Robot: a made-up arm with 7 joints. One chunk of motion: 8 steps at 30 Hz.
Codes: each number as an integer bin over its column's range. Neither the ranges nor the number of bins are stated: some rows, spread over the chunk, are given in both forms.
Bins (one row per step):
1: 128 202 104 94 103 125 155
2: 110 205 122 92 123 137 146
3: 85 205 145 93 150 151 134
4: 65 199 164 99 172 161 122
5: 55 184 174 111 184 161 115
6: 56 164 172 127 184 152 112
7: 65 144 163 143 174 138 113
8: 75 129 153 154 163 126 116
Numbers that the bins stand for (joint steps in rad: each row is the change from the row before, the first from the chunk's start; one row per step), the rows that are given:
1: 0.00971 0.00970 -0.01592 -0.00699 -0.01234 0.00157 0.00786
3: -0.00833 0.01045 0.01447 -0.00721 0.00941 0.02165 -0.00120
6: -0.02050 0.00016 0.03448 0.00039 0.02515 0.02243 -0.01069
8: -0.01253 -0.00862 0.02040 0.00642 0.01543 0.00234 -0.00896
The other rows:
2: 0.00216 0.01045 -0.00258 -0.00744 -0.00308 0.01084 0.00398
4: -0.01673 0.00895 0.02855 -0.00587 0.01959 0.02938 -0.00637
5: -0.02092 0.00518 0.03596 -0.00319 0.02515 0.02938 -0.00939
7: -0.01673 -0.00486 0.02781 0.00396 0.02052 0.01161 -0.01025

